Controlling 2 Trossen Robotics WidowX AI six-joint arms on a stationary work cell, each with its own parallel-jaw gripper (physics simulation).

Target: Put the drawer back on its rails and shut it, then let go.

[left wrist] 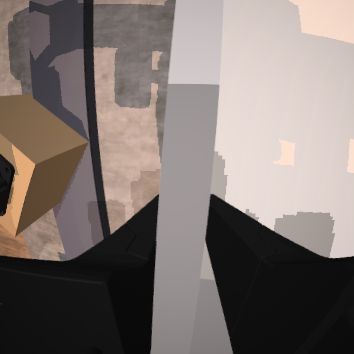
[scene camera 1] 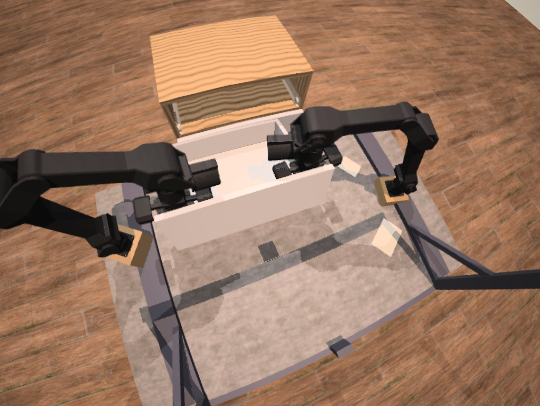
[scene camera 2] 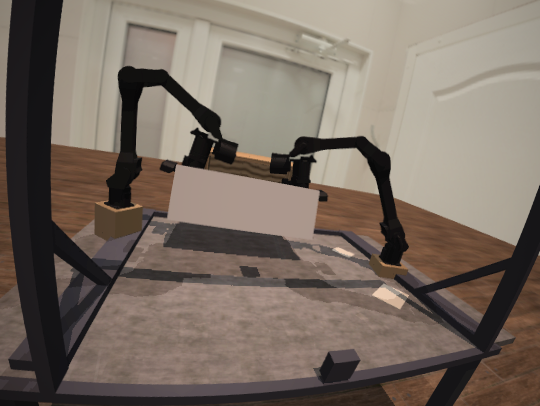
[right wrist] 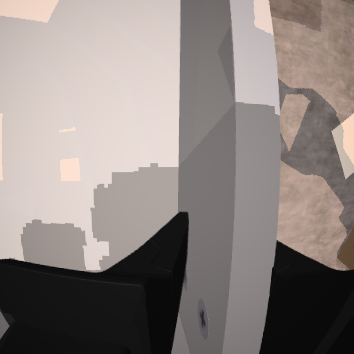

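Pixels of known places: left gripper, between the fingertips: (left wrist: 185, 202); right gripper, between the fingertips: (right wrist: 204, 220); left arm's base, origin of its link: (scene camera 1: 121, 243) (scene camera 2: 119, 204); right arm's base, origin of its link: (scene camera 1: 394, 188) (scene camera 2: 389, 261).
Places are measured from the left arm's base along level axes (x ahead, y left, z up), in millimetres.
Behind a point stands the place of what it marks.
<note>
The white drawer (scene camera 1: 245, 207) @[x 330, y 167, z 97 mm] (scene camera 2: 242, 200) @[x 332, y 162, z 78 mm] (left wrist: 190, 150) @[x 134, y 150, z 74 mm] (right wrist: 255, 175) @[x 448, y 362, z 63 mm] is held above the table, front panel toward the scene cameras. My left gripper (scene camera 1: 172, 202) (left wrist: 185, 202) @[x 149, y 120, z 36 mm] is shut on its left side wall. My right gripper (scene camera 1: 307, 165) (right wrist: 204, 220) @[x 470, y 334, z 20 mm] is shut on its right side wall. The wooden cabinet (scene camera 1: 230, 55) @[x 162, y 595, z 180 mm] (scene camera 2: 250, 167) @[x 66, y 752, z 109 mm] stands behind, its opening facing the drawer. A left rail (scene camera 1: 177, 117) @[x 15, y 436, z 29 mm] and a right rail (scene camera 1: 291, 90) @[x 362, y 659, z 36 mm] show inside. The drawer's back edge lies close before the opening in scene camera 1; whether they touch is unclear. The drawer hides the lower cabinet in scene camera 2.
The grey table (scene camera 1: 300, 300) @[x 550, y -22, z -101 mm] (scene camera 2: 225, 335) @[x 488, y -147, z -101 mm] lies below, with the drawer's shadow on it. Dark frame bars run along its sides. A small dark block (scene camera 1: 340, 346) @[x 688, y -130, z -60 mm] (scene camera 2: 340, 366) @[x 696, y -153, z -56 mm] sits at the front edge. The arms stand on wooden blocks at the table's left and right sides.
</note>
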